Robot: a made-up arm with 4 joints. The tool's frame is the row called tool. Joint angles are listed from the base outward. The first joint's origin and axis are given. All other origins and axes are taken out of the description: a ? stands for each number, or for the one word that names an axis. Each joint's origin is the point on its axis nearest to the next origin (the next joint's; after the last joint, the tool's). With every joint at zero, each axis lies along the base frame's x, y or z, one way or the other. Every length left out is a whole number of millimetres.
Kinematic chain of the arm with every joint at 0, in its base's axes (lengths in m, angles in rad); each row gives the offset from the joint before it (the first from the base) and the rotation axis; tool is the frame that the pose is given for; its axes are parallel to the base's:
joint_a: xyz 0 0 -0.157 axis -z
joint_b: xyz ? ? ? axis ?
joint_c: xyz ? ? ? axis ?
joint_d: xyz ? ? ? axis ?
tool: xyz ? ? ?
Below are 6 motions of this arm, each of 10 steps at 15 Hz.
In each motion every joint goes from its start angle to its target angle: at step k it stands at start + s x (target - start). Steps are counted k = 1, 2, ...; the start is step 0. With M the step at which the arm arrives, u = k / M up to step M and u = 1 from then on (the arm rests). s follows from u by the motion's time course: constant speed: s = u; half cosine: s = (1 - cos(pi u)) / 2; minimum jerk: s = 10 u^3 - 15 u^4 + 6 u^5.
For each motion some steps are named. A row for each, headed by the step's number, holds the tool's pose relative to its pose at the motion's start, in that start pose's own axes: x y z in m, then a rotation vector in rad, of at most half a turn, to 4 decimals.
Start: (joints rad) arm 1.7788 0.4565 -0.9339 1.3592
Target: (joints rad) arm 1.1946 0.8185 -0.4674 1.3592
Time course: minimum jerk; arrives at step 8
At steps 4, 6, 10:
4: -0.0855 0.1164 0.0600 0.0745 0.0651 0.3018
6: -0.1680 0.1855 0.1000 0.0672 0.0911 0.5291
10: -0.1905 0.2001 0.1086 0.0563 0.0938 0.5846

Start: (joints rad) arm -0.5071 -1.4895 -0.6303 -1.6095
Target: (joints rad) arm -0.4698 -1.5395 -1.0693 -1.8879
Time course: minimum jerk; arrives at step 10
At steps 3, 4, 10:
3: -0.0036 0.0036 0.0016 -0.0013 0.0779 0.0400
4: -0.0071 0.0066 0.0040 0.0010 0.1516 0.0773
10: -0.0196 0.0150 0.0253 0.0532 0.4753 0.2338

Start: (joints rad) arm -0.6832 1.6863 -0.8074 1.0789
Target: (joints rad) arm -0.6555 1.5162 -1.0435 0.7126
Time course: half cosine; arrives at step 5
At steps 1, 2, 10:
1: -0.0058 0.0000 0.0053 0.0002 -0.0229 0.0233
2: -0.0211 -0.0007 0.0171 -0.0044 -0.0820 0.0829
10: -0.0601 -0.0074 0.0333 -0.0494 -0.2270 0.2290

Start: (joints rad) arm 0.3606 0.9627 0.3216 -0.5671
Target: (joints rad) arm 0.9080 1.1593 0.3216 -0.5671
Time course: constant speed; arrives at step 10
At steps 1, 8, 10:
1: -0.0121 -0.0097 -0.0123 0.0429 -0.0168 -0.0355
8: -0.0904 -0.0511 -0.1181 0.3604 -0.1384 -0.2590
10: -0.1088 -0.0538 -0.1532 0.4559 -0.1750 -0.3144

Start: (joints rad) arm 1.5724 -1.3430 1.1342 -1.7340
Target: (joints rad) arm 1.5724 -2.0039 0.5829 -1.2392
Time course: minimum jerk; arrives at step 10
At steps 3, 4, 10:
3: 0.0347 -0.0023 0.0014 -0.0385 0.0952 0.0149
4: 0.0672 -0.0005 -0.0012 -0.0899 0.1824 0.0253
10: 0.1899 0.0347 -0.0536 -0.4750 0.4868 0.0310

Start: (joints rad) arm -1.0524 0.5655 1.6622 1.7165
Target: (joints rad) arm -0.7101 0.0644 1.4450 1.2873
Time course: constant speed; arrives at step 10
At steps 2, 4, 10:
2: -0.0578 -0.0189 0.0240 0.0532 -0.0042 0.1899
4: -0.1150 -0.0520 0.0501 0.1146 -0.0182 0.3772
10: -0.2614 -0.2327 0.1189 0.3379 -0.1298 0.9150

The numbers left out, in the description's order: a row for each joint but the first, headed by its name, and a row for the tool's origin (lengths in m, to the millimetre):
joint_b: xyz -0.074 -0.4 0, axis +y
joint_c: xyz 0.299 0 -0.001, axis +x
joint_d: xyz 0 -0.044 0.107, axis -z
tool: xyz 0.073 0.23 0

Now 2 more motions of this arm.
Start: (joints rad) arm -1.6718 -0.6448 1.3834 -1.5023
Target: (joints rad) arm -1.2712 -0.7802 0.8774 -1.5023
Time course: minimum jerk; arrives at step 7
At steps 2, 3, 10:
2: 0.0250 0.0258 -0.0042 -0.0565 0.1049 0.0089
3: 0.0626 0.0646 -0.0165 -0.1439 0.2682 0.0158
10: 0.1582 0.1612 -0.0851 -0.3901 0.7384 -0.0087

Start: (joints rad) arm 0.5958 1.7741 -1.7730 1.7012
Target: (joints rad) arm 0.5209 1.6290 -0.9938 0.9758
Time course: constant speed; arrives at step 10
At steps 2, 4, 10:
2: 0.0005 0.0084 -0.0237 -0.0146 0.1406 0.1164
4: -0.0006 0.0122 -0.0393 -0.0038 0.2828 0.2303
10: 0.0072 -0.0017 -0.0376 0.1815 0.6889 0.5477

